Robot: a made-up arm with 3 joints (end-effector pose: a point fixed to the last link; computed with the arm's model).
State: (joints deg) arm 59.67 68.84 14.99
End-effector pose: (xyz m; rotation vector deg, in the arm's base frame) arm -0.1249 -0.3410 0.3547 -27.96 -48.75 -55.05
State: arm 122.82 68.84 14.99
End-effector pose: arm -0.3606 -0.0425 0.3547 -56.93 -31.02 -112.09
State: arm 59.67 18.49 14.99
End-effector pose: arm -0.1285 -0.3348 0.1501 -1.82 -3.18 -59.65
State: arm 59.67 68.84 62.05
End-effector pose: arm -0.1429 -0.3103 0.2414 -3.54 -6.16 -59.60
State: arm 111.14 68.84 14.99
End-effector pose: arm -0.3445 -0.1147 0.3547 -51.66 -35.41 -101.72
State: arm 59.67 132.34 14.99
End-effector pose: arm -0.2296 -0.1621 0.5002 -60.18 -104.93 -36.63
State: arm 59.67 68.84 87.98
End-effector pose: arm -0.1701 -0.2638 0.2021 9.96 17.37 -59.09
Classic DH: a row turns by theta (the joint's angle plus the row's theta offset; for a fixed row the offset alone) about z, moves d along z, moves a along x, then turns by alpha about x. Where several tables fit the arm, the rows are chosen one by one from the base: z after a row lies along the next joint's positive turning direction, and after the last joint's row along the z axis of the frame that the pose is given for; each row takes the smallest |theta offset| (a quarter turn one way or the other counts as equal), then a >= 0, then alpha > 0; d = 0 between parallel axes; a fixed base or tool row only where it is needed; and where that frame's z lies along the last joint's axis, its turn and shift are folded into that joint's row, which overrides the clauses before.
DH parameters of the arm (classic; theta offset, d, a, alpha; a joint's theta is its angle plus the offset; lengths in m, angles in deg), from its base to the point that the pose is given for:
base (fixed): 0 0 0 180
joint 1: 0 -0.26 0.01 -90
joint 2: -21.8 0 0.1077 180
joint 3: -21.8 -0.28 0.1 90
tool (fixed): 0 -0.11 0 0

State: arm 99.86 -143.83 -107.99
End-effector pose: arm -0.2626 0.1245 0.0855 31.12 26.17 -96.22
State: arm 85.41 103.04 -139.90
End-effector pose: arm -0.2885 0.0943 0.3274 84.49 91.54 -51.71
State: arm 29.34 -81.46 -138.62
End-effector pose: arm -0.0222 -0.3087 0.1795 -14.62 -55.86 -26.84
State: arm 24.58 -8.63 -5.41
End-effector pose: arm 0.0622 -0.3364 0.0900 0.69 3.17 -24.57
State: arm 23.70 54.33 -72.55
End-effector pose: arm 0.0054 -0.3081 0.4639 -26.17 -124.71 -13.08
